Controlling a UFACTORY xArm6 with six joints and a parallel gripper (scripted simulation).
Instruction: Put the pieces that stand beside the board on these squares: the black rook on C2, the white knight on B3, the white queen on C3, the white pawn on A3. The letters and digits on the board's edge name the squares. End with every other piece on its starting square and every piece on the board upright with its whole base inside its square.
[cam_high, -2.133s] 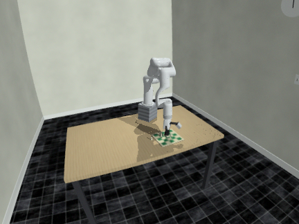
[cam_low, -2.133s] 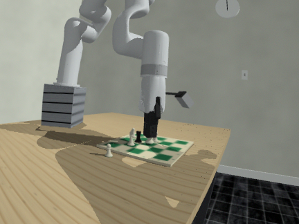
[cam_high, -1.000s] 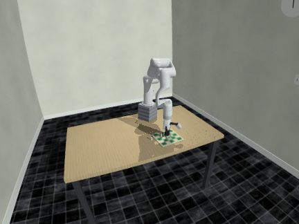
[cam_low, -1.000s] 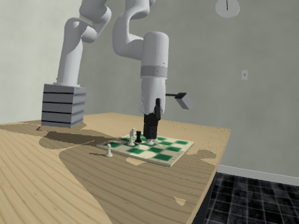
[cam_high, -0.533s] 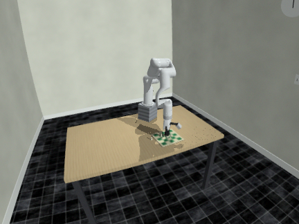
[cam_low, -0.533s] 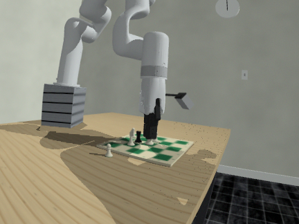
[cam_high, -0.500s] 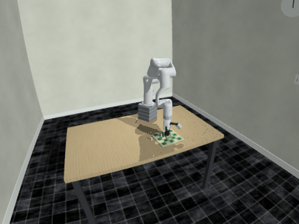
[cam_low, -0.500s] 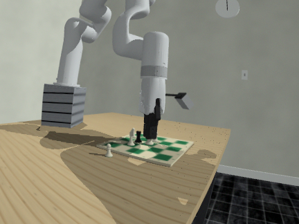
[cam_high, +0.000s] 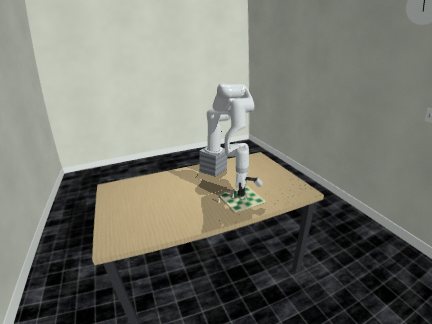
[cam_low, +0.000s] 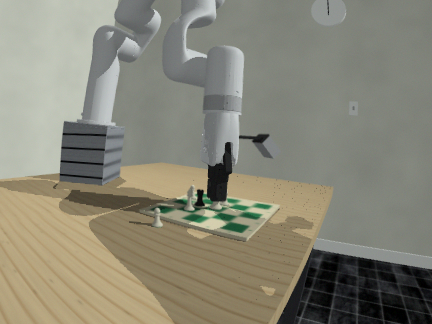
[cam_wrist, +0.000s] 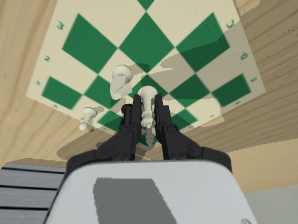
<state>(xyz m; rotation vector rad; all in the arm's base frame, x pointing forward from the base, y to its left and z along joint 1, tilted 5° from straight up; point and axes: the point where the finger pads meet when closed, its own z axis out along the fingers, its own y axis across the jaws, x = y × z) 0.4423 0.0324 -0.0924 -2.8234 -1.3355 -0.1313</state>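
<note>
My gripper is now 4 cm above the chessboard. The rest, counted from my hand: white knight: 4 cm to the right, 3 cm behind, 2 cm below; then black rook: 4 cm behind, 2 cm below.
</note>
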